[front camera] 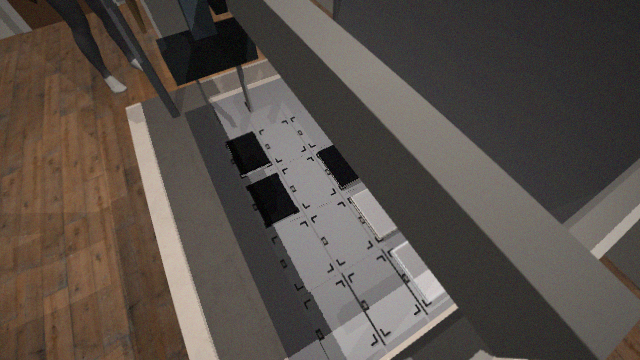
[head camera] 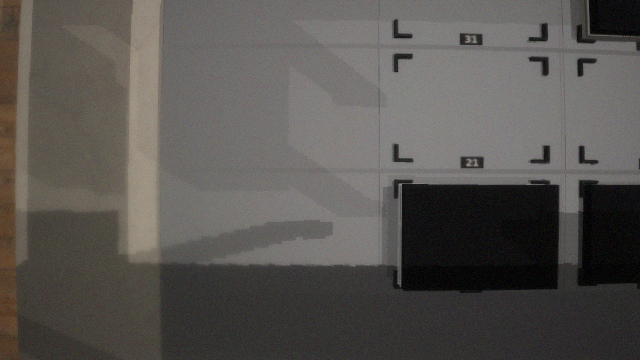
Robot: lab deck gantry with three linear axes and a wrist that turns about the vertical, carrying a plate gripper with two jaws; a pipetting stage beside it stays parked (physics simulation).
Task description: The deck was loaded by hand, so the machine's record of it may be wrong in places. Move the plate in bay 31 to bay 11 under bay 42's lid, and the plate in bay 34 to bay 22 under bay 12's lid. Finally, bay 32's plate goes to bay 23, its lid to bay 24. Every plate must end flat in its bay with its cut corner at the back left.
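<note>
A black lid covers bay 11; a pale plate edge shows under its left side. Its cut corner cannot be made out. A black lid lies in bay 12. Black-topped labware is in bay 32, with a pale rim below it. A white plate sits in bay 34. Bays 31 and 21 hold no plate in the head view; bays 22, 23 and 24 hold none in the front view. My gripper hangs raised near the deck's far left end, jaws apart, open and empty.
A white plate sits in bay 33. The large grey gantry beam crosses the front view and hides row 4, including bay 42, and parts of row 3. A pale deck border runs along the edge.
</note>
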